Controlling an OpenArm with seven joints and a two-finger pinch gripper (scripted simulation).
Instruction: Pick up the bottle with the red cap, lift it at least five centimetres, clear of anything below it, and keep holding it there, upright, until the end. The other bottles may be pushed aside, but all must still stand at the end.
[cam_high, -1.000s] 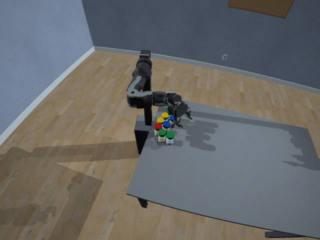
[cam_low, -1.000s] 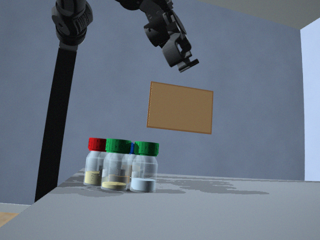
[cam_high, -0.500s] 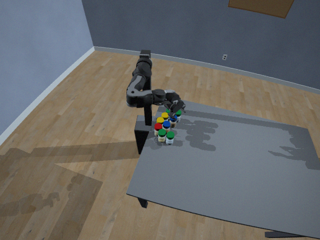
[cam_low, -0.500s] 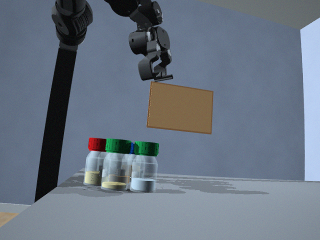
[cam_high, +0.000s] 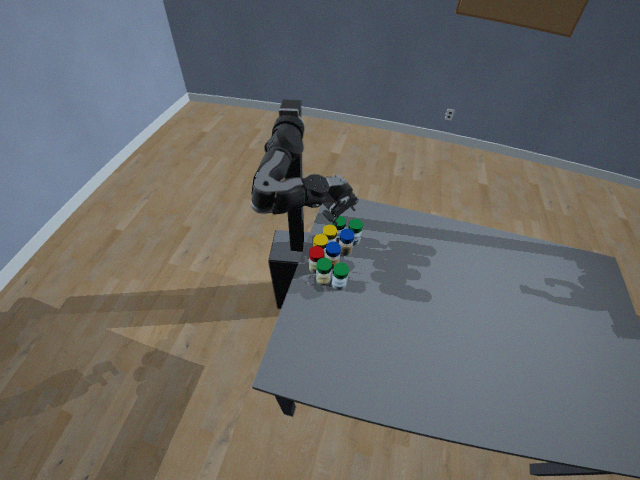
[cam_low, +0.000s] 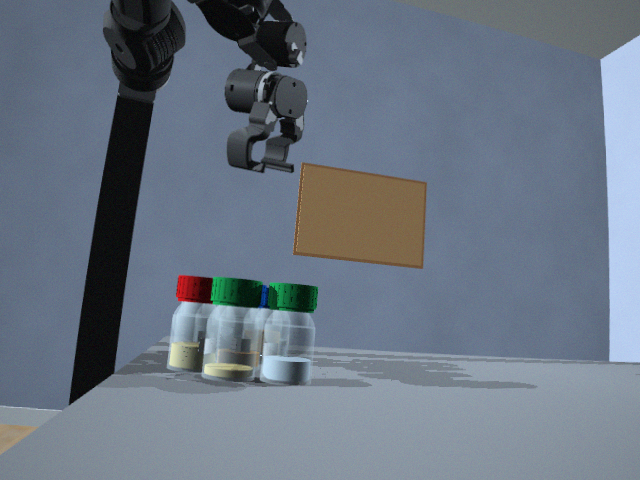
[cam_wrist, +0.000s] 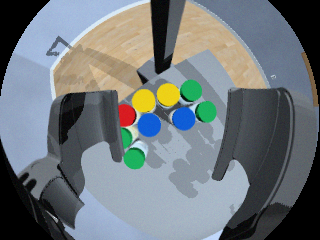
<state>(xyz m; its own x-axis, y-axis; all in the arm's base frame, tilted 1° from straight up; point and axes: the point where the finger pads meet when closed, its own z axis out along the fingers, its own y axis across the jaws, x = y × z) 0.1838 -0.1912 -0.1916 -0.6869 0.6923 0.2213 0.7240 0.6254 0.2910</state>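
Now: hand 22 cm above the red-capped bottle, 7 cm past it and 5 cm to the left of it. The rest, counted from my hand: yellow-capped bottle (22 cm below, 6 cm behind, 1 cm to the left); green-capped bottle (22 cm below, 10 cm to the right, 4 cm behind).
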